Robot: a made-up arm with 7 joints.
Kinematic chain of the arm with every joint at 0, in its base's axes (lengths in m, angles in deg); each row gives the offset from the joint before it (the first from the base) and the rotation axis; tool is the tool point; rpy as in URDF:
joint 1: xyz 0 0 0.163 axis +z
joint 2: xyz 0 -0.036 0.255 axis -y
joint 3: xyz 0 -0.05 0.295 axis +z
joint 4: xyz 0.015 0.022 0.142 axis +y
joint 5: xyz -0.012 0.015 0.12 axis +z
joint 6: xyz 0 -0.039 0.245 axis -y
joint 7: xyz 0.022 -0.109 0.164 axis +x
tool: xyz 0 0 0 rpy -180 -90 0
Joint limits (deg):
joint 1: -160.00..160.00
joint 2: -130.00..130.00
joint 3: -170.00..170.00
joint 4: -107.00..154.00
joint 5: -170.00..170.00
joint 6: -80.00..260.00
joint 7: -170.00..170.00
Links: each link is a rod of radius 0.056 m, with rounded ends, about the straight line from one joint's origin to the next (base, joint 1, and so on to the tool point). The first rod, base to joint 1, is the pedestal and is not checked.
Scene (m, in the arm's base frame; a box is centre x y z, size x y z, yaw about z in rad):
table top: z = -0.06
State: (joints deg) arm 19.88 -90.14 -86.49 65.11 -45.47 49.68 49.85
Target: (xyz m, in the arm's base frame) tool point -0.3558 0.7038 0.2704
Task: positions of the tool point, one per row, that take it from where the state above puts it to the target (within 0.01 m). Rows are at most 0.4 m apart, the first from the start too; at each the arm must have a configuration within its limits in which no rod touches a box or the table.
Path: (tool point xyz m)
1: 0.9358 0.1969 0.3567
2: 0.8004 0.5213 0.3321
3: 0.5483 0.7596 0.3094
4: 0.2309 0.8719 0.2904
5: -0.0901 0.8472 0.2771
6: -0.3558 0.7038 0.2705

